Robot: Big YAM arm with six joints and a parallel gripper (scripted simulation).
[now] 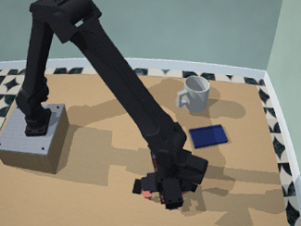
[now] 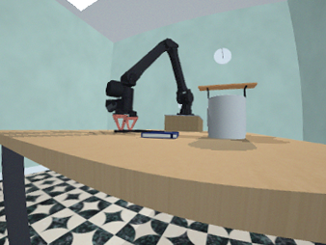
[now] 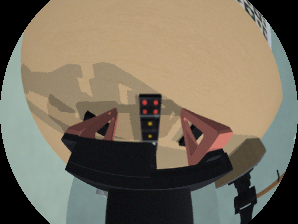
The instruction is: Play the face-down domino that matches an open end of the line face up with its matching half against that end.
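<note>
Now: the domino right at my hand. The rest, counted from my hand: white mug (400 mm to the left, 150 mm ahead, 40 mm above).
</note>
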